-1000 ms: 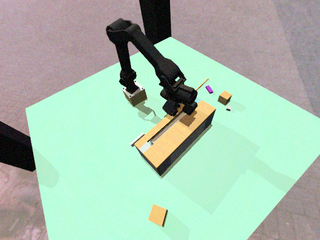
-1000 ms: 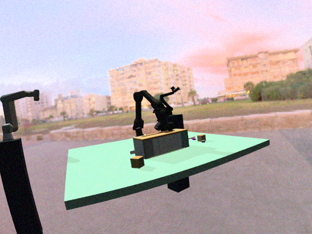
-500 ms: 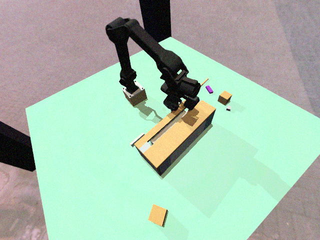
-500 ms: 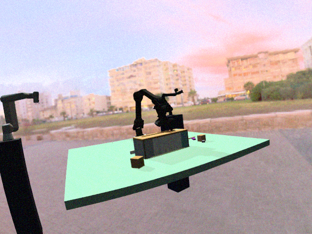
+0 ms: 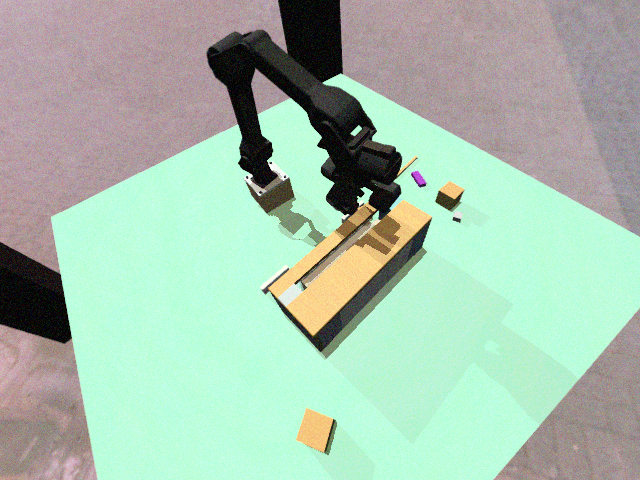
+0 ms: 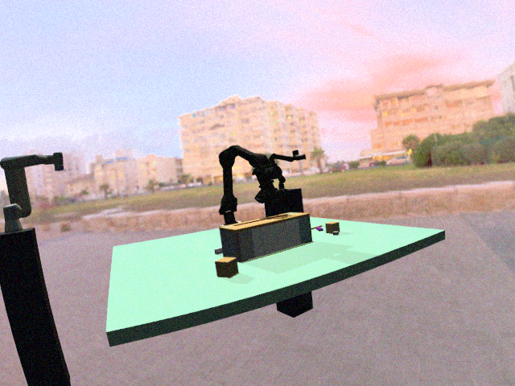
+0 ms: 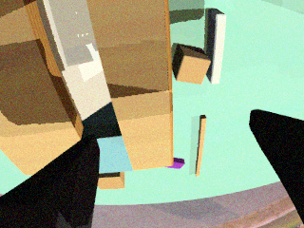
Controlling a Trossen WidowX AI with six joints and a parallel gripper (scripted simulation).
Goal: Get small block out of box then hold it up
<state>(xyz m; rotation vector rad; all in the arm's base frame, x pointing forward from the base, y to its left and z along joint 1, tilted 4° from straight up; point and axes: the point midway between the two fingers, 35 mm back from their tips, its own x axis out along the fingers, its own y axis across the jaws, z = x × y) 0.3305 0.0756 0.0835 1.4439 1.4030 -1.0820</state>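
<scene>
The tan block lies 13 cm below my gripper tip, 4 cm to the left of it and 4 cm behind it. Also, from my gripper tip: thin stick 25 cm to the left, 14 cm below, 7 cm behind; tan box 12 cm to the right, 9 cm below, 3 cm ahead.
</scene>
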